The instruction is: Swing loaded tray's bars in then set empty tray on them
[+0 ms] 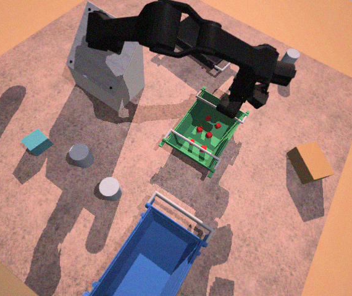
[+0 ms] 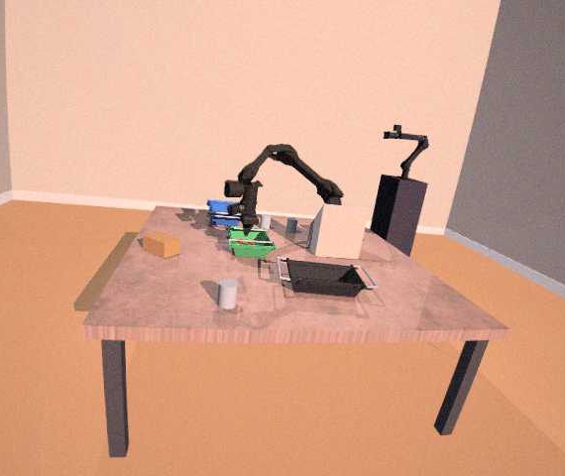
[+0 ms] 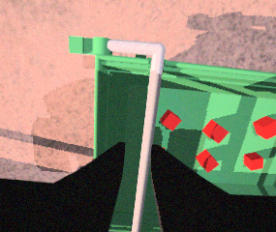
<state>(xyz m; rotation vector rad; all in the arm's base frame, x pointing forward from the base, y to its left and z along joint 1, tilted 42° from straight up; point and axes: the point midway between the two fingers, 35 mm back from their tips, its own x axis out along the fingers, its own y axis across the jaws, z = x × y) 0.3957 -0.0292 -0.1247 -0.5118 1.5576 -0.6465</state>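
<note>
Right now my gripper tip is 24 cm past the dark tray, 29 cm to the right of it and 4 cm above it. From my gripper tip the other things lie so: teal block (48 cm behind, 41 cm to the right, 7 cm below); orange box (33 cm ahead, 1 cm to the right, 6 cm below).
</note>
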